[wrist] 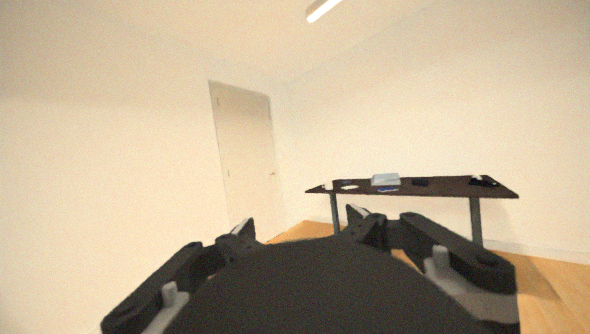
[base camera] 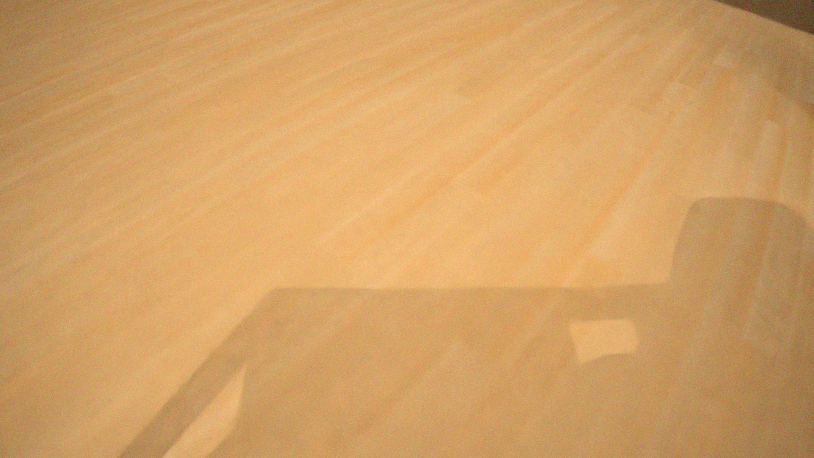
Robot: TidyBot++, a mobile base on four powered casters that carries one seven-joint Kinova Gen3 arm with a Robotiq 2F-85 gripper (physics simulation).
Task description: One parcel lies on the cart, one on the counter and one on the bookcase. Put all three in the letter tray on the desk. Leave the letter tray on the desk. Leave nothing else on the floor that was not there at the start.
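Note:
The letter tray [wrist: 385, 179], light blue-grey, stands on the dark brown desk [wrist: 450, 187] right of the middle in the wrist view, some way off along the wall. My gripper [wrist: 300, 220] is open, with its fingertips wide apart and no object between them. The desk is far beyond the fingers and to their right. The inside of the tray is too small to make out. No parcel, cart, counter or bookcase can be made out in the wrist view.
On the desk are a white mug [wrist: 328, 185], a flat white item [wrist: 349, 187], a blue item [wrist: 387, 190] and dark items [wrist: 420, 182] [wrist: 483, 183]. A closed door [wrist: 245, 150] stands left. The base camera shows wooden floor [base camera: 341, 170], the robot's shadow and a dark edge [base camera: 788, 11] top right.

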